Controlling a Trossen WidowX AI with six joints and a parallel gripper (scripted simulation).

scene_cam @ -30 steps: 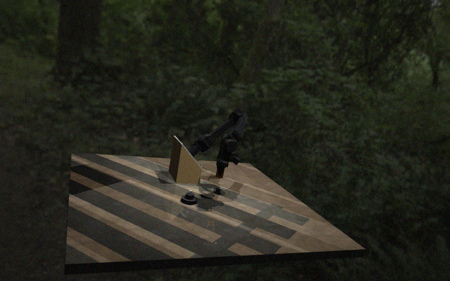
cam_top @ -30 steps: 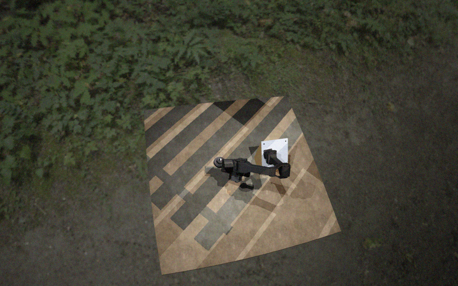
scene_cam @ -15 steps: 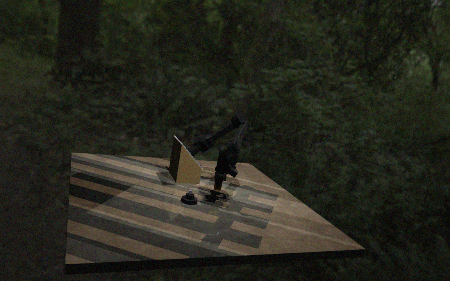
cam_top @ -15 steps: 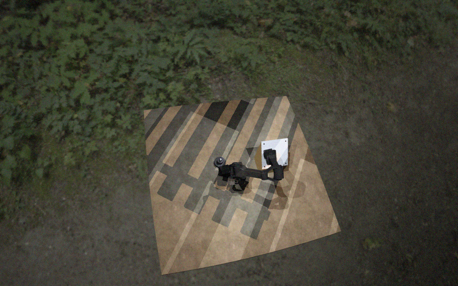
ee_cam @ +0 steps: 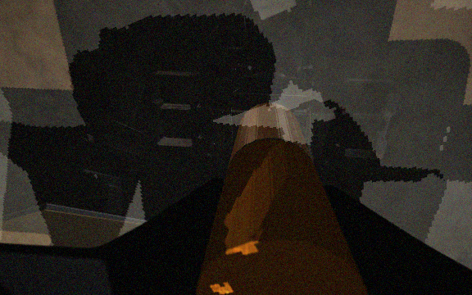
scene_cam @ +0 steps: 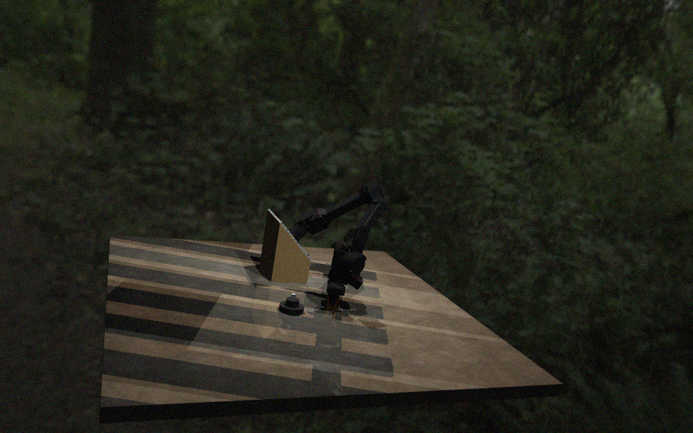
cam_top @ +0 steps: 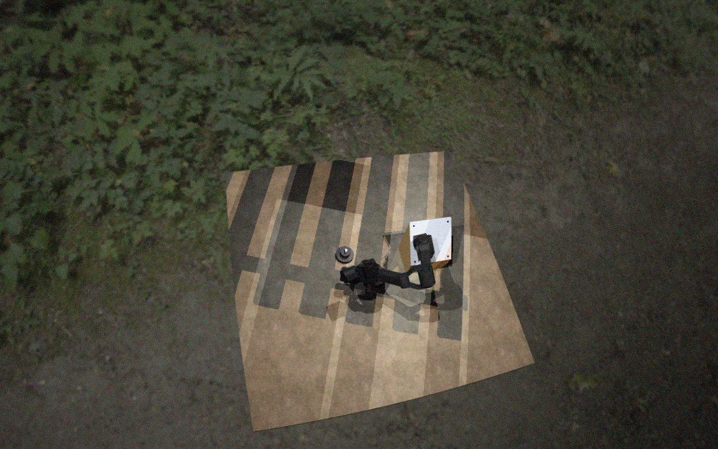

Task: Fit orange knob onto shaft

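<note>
Right now my gripper tip is 3 cm below the orange knob. Round my gripper tip: round dark pedestal: 16 cm to the right, 3 cm ahead, 2 cm above.
</note>
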